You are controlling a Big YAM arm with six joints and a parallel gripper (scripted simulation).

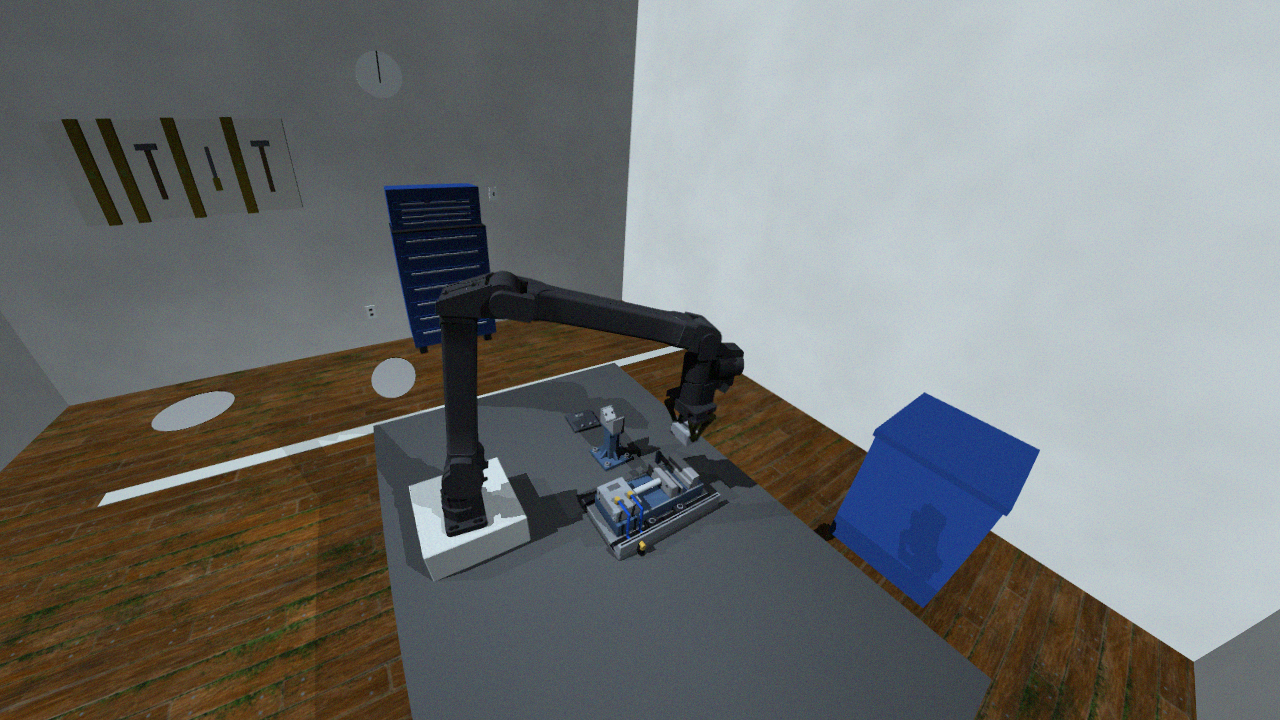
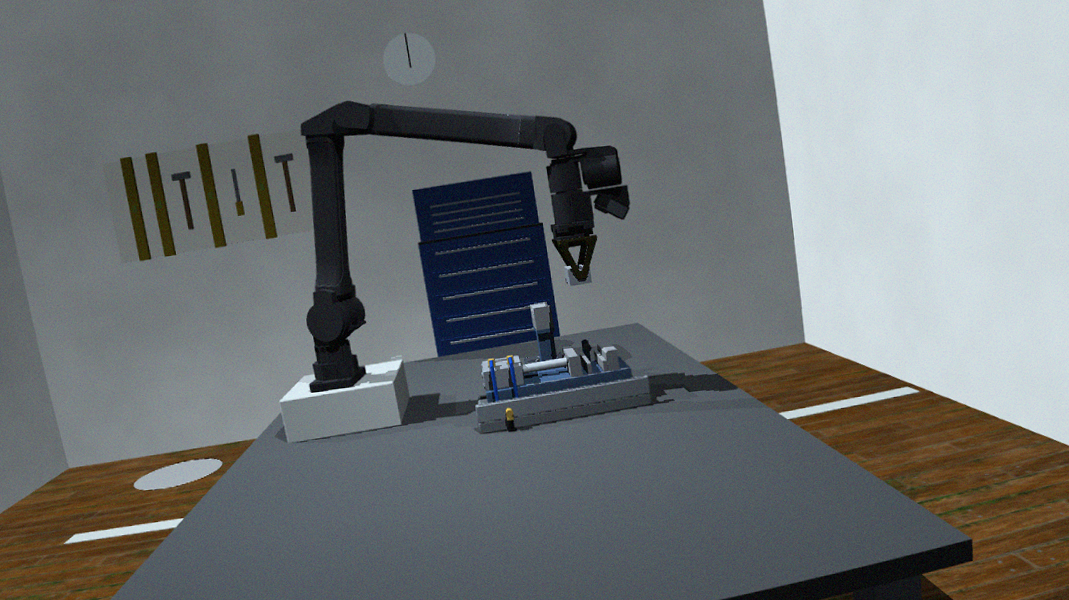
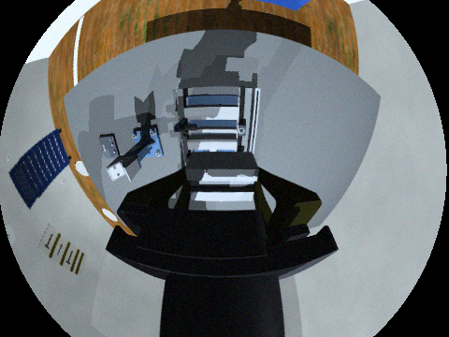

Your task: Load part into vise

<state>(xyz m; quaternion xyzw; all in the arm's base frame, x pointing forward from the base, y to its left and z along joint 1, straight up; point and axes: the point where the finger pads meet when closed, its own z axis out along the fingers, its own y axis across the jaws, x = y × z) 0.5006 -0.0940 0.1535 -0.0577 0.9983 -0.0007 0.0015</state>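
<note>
Right now the vise is 7 cm behind my hand, 1 cm to the left of it and 20 cm below it. From my hand the other things lie so: air cylinder: 16 cm behind, 16 cm below; then part: right at my hand.
</note>
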